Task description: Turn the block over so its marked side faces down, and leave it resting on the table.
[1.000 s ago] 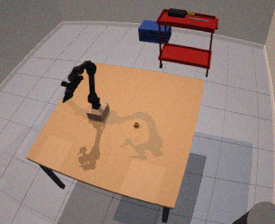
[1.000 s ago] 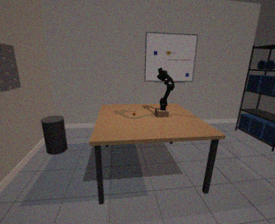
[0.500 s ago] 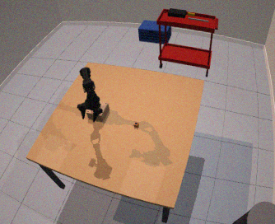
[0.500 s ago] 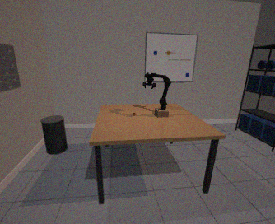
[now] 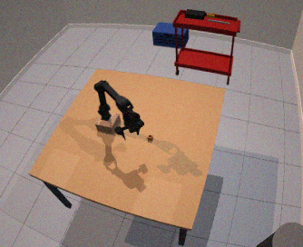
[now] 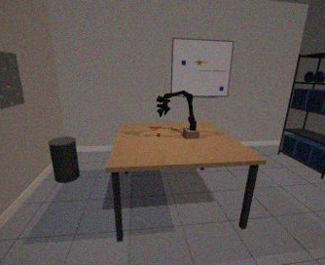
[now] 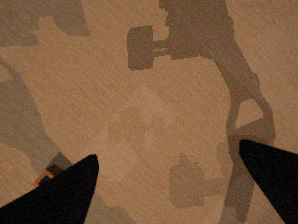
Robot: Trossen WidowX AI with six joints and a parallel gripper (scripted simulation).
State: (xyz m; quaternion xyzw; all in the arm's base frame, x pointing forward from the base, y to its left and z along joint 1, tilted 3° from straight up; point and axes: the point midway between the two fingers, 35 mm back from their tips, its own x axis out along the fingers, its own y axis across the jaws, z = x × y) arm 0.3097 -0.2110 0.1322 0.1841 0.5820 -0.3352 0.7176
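The orange block is 18 cm below my gripper tip, 16 cm to the left of it and 7 cm ahead of it.
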